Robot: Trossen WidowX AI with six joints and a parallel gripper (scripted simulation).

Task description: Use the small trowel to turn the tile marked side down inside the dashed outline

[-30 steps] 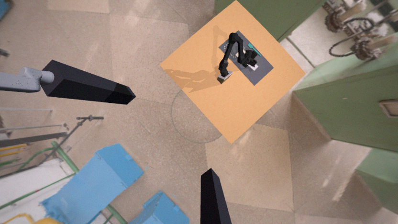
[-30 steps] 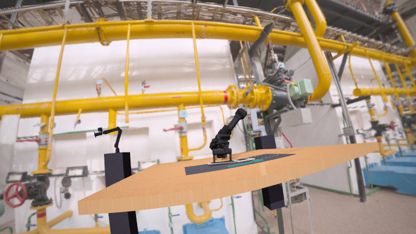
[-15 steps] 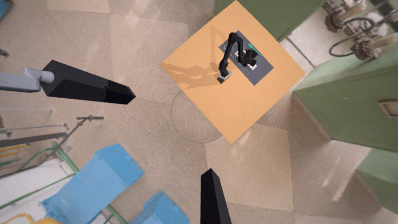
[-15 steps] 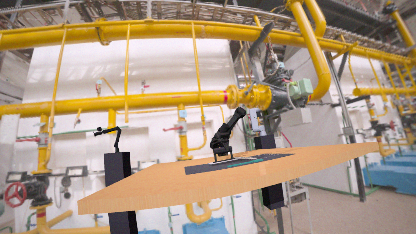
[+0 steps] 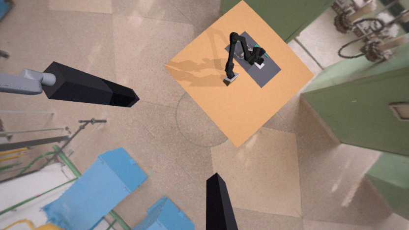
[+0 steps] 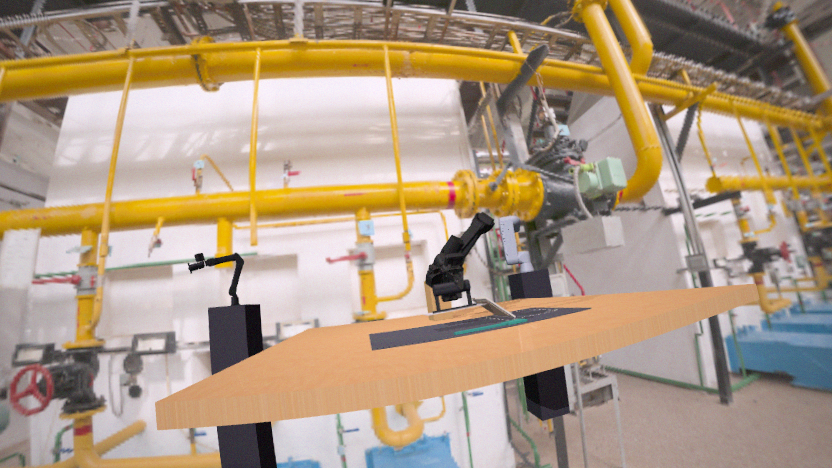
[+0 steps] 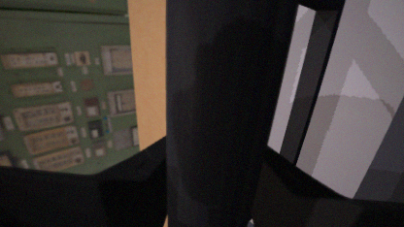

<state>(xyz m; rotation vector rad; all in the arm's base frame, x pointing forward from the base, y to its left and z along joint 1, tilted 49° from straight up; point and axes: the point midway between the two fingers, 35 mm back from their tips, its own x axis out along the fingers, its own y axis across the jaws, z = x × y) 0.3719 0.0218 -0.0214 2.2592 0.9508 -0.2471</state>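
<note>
Right now my gripper tip is 110 mm to the right of the tile, 60 mm above it and 30 mm past it. From my gripper tip the other things lie so: grey mat (120 mm below, 20 mm to the left); teal trowel (140 mm ahead, 100 mm below, 50 mm to the left); small trowel (30 mm behind, 10 mm below).
</note>
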